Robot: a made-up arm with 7 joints.
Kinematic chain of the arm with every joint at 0, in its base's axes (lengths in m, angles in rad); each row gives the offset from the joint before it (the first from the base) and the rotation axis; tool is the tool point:
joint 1: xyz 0 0.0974 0 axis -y
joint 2: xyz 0 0.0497 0 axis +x
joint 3: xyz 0 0 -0.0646 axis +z
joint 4: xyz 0 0 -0.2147 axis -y
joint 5: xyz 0 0 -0.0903 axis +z
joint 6: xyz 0 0 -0.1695 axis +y
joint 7: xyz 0 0 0 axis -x
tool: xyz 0 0 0
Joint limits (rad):
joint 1: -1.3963..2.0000
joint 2: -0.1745..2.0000
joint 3: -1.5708..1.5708
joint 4: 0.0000..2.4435
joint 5: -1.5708..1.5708
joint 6: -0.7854..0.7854
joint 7: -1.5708..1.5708
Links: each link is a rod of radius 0.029 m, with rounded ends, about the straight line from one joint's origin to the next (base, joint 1, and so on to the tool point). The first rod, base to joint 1, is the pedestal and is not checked.
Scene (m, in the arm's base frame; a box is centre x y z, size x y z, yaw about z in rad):
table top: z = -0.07
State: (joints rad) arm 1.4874 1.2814 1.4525 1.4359 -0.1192 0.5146 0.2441
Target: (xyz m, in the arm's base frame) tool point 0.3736 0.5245 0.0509
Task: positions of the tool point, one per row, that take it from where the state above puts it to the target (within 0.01 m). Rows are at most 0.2 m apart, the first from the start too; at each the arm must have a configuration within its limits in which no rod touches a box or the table.
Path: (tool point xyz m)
1: -0.0438 0.5964 0.0327
2: 0.0944 0.6268 0.0293
3: 0.2414 0.6028 0.0357
4: 0.3736 0.5245 0.0509

